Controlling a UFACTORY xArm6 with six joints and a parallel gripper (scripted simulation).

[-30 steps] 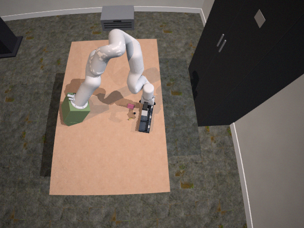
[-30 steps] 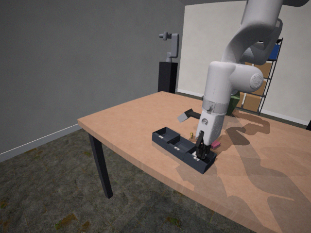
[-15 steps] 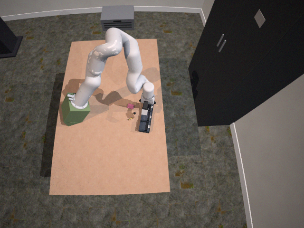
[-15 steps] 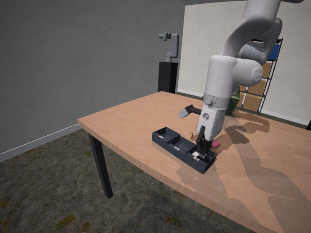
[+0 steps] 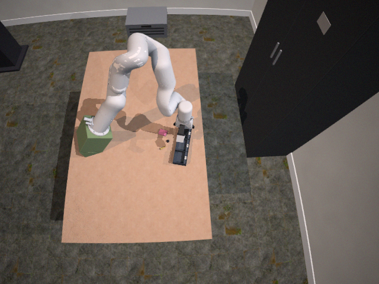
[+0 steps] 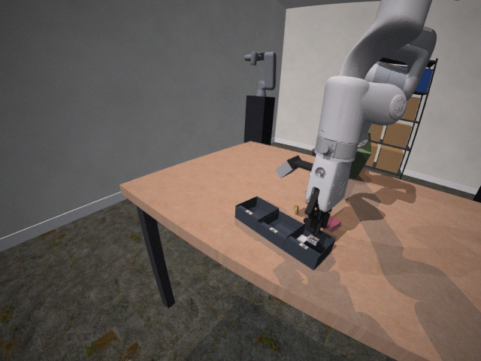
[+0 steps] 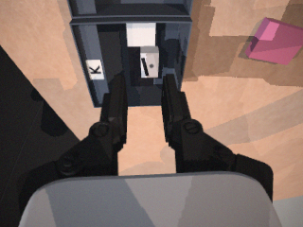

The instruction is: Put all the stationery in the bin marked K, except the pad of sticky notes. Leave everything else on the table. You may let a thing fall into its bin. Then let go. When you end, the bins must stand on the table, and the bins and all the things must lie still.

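Now: the white sharpener 50 mm below my hand. The rest, counted from my hand: black-and-white block: 10 mm to the right, 70 mm below; dark bin tray: 10 mm behind, 80 mm to the right, 60 mm below; black nut: 100 mm behind, 40 mm to the right, 80 mm below.
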